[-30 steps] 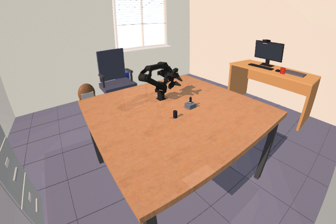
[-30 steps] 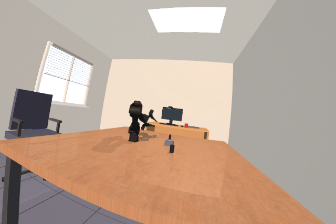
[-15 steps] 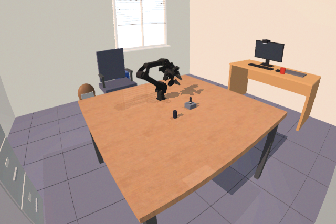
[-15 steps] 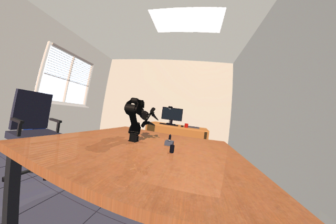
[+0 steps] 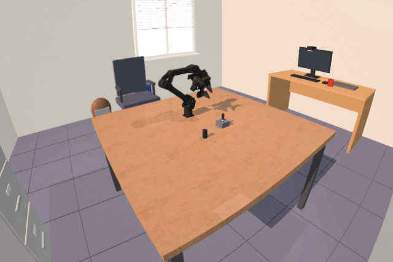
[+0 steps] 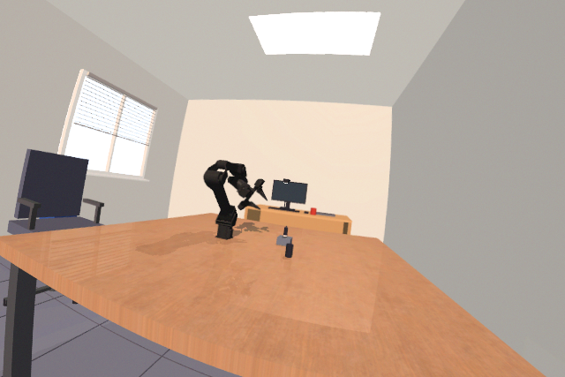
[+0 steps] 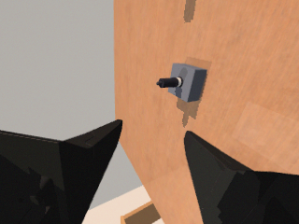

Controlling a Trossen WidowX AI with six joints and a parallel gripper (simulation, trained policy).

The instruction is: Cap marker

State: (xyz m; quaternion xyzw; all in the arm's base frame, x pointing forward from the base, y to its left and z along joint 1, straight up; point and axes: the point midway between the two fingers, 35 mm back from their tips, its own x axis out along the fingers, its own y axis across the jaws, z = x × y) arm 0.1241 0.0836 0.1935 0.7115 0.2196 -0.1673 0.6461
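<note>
The dark cap is 19 cm to the right of my gripper tip, 18 cm ahead of it and 15 cm below it. Round my gripper tip: grey holder block (16 cm below, 12 cm ahead).
</note>
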